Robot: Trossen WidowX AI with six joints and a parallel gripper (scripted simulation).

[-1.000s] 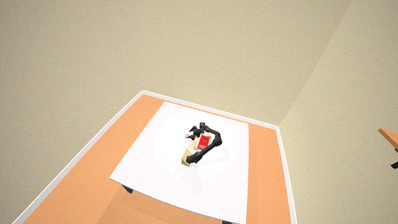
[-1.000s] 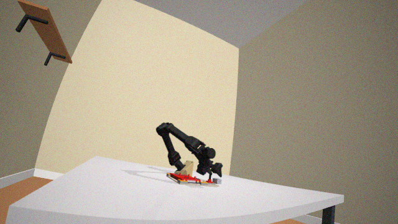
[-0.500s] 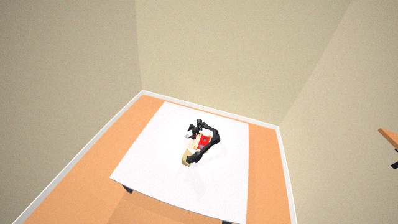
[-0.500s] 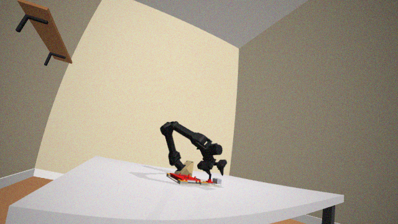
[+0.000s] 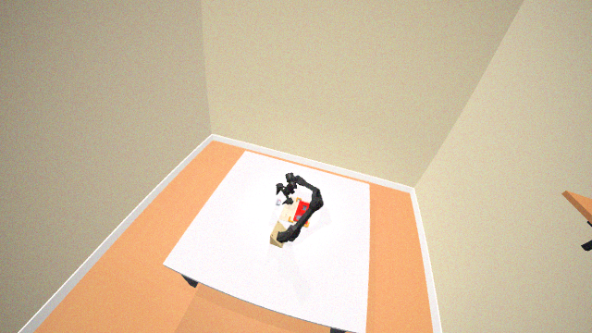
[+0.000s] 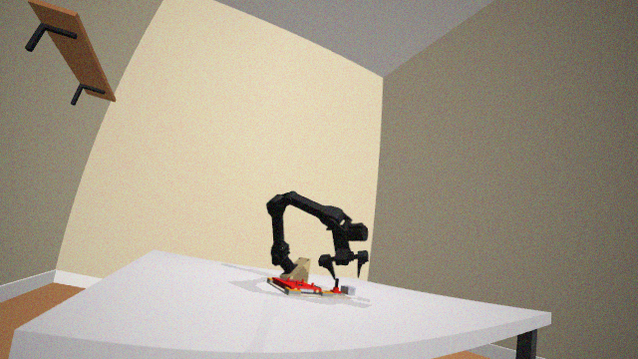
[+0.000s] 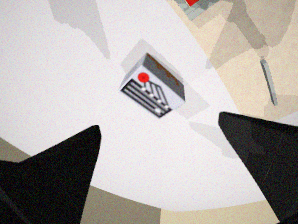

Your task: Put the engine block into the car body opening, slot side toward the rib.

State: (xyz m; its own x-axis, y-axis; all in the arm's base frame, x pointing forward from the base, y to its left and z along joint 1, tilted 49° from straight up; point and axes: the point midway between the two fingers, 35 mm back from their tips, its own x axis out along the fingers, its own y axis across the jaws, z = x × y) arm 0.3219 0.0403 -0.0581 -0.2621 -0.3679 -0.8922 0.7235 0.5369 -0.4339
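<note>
My gripper tip is now 1 cm short of the engine block, 1 cm to the right of it and 5 cm above it. From my gripper tip the other things lie so: tan board 2 cm behind, 17 cm to the right, 5 cm below.
</note>
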